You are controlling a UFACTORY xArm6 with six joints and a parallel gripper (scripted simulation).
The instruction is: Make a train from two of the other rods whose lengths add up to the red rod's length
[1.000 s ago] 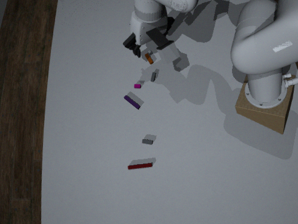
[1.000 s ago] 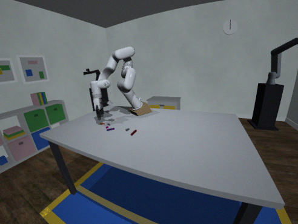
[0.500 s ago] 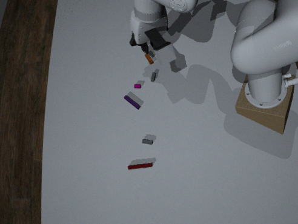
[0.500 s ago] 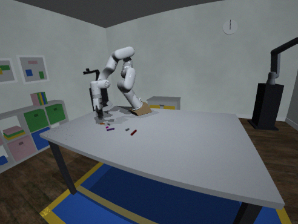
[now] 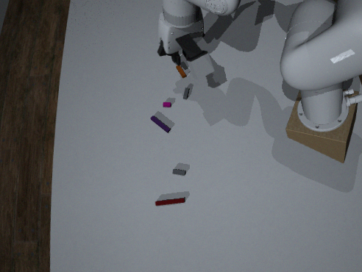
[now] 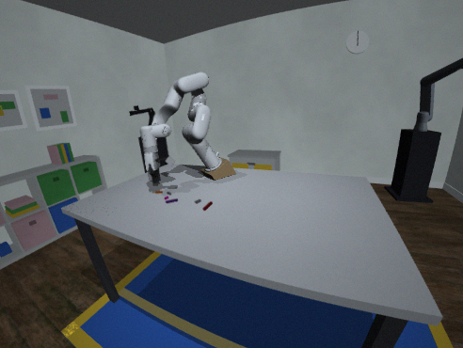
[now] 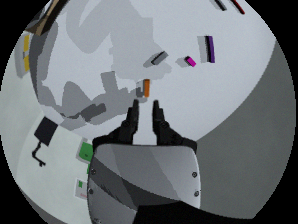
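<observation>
Right now the orange rod is 80 mm below my hand. Also, from my hand: red rod (80 mm ahead, 350 mm to the left, 80 mm below); magenta rod (50 mm ahead, 100 mm to the left, 80 mm below); purple rod (80 mm ahead, 150 mm to the left, 80 mm below).
</observation>
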